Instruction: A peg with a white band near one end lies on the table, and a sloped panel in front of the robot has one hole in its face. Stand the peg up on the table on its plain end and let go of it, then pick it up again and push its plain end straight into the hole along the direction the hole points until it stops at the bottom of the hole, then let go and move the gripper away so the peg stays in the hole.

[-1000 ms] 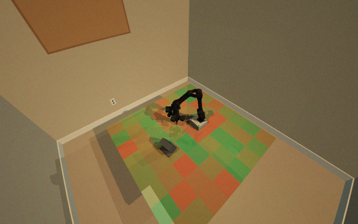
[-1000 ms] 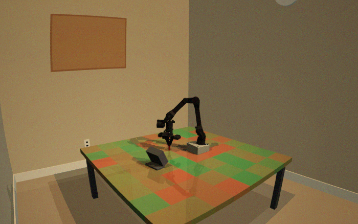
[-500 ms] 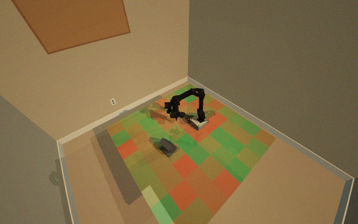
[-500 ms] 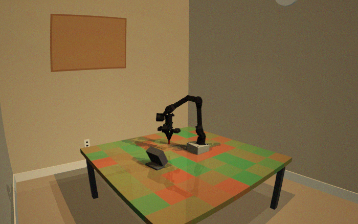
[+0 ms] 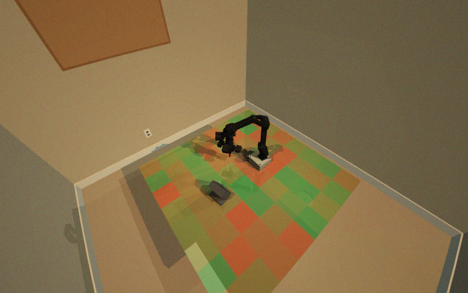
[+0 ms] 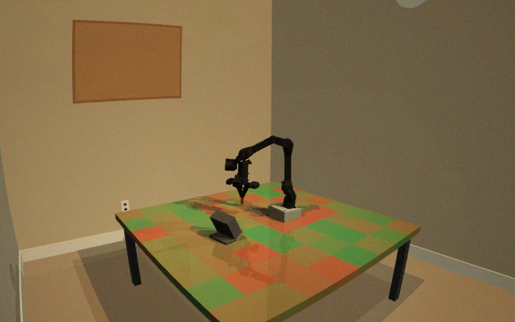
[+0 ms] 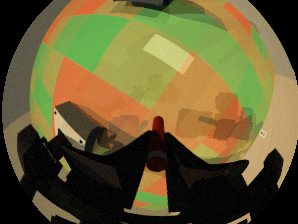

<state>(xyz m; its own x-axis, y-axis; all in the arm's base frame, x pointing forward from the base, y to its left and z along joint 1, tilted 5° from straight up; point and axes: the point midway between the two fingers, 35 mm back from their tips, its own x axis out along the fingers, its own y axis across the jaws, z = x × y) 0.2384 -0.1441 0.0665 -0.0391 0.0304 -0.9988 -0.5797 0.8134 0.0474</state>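
Right now the dark sloped panel is 22 cm ahead of my gripper tip, 22 cm to the left of it and 5 cm below it. Round my gripper tip: red peg: 2 cm above.
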